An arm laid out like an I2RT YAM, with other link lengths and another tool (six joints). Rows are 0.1 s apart.
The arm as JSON. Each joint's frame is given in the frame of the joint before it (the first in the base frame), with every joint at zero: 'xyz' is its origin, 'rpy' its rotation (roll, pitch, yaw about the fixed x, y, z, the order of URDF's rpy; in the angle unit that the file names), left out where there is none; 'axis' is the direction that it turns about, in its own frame. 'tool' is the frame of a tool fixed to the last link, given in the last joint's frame.
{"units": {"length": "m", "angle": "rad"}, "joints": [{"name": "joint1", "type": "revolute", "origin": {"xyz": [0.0, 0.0, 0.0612]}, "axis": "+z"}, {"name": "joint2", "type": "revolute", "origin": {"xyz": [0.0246, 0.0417, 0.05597]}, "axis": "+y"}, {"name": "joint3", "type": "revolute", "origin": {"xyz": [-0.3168, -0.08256, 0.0]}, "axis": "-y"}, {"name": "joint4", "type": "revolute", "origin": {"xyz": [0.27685, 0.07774, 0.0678]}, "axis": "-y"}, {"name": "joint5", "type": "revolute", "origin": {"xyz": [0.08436, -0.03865, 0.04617]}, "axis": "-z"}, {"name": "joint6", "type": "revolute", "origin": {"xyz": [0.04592, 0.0, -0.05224]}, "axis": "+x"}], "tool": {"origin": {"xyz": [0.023, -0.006, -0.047], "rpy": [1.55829, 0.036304, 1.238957]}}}
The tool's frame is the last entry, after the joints.
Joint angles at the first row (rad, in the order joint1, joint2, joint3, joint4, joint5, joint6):
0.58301 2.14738 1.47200 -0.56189 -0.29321 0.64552
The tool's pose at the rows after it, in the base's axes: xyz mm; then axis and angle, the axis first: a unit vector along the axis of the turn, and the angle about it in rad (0 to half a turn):
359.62 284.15 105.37 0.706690 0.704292 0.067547 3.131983
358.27 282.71 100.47 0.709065 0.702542 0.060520 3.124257
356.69 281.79 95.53 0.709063 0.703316 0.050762 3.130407
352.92 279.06 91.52 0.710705 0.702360 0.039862 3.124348
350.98 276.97 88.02 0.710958 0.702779 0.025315 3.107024
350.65 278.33 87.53 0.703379 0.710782 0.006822 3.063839
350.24 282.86 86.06 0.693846 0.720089 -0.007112 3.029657
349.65 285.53 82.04 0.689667 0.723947 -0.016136 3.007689
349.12 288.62 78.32 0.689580 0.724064 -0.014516 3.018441
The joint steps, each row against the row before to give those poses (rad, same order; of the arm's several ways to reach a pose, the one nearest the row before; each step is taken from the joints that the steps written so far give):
-0.00357 0.00801 -0.01067 0.00811 0.00052 0.00647
0.00021 0.00519 -0.00884 0.00268 0.01157 0.00329
-0.00004 0.01112 -0.00107 -0.00837 -0.00236 -0.00070
0.00081 0.00042 -0.01397 -0.00526 0.01107 0.00199
0.00184 0.00725 0.00140 -0.02017 0.02260 -0.00347
0.01129 0.01502 0.03043 -0.04838 0.04669 -0.02064
0.01564 0.01973 0.03258 -0.03792 0.03649 -0.01751
0.00962 0.01551 0.01348 -0.01295 0.02446 -0.00538
0.00424 0.00920 0.00025 0.01094 -0.01033 0.00583

